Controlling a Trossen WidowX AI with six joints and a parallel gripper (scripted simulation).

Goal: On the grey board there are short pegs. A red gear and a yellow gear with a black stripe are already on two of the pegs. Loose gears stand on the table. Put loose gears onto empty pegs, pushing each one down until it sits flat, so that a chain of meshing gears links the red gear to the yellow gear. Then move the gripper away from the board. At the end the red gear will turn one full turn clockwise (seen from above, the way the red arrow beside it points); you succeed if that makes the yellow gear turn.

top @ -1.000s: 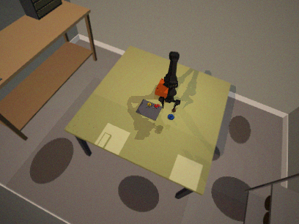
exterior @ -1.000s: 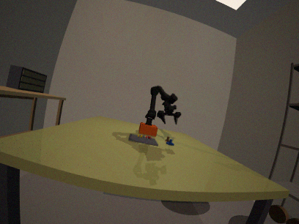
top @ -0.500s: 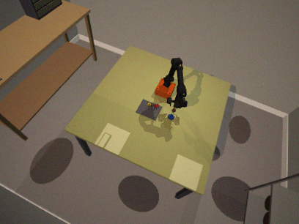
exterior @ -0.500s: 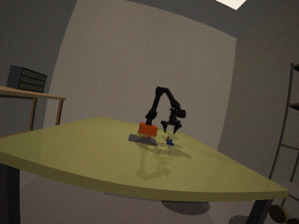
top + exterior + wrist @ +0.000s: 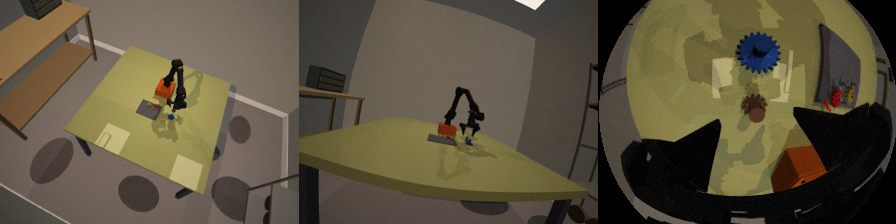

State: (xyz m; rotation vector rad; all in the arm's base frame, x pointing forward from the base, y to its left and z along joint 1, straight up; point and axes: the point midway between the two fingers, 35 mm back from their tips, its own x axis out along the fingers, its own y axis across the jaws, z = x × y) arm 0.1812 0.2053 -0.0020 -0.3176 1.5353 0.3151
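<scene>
Right now the red gear is 17 cm to the right of my gripper tip, 6 cm ahead of it and 3 cm below it. From my gripper tip the other things lie so: blue gear (8 cm ahead, 3 cm below, 1 cm to the left); then grey board (20 cm to the right, 14 cm ahead, 4 cm below); then yellow gear (23 cm to the right, 9 cm ahead, 3 cm below).
</scene>
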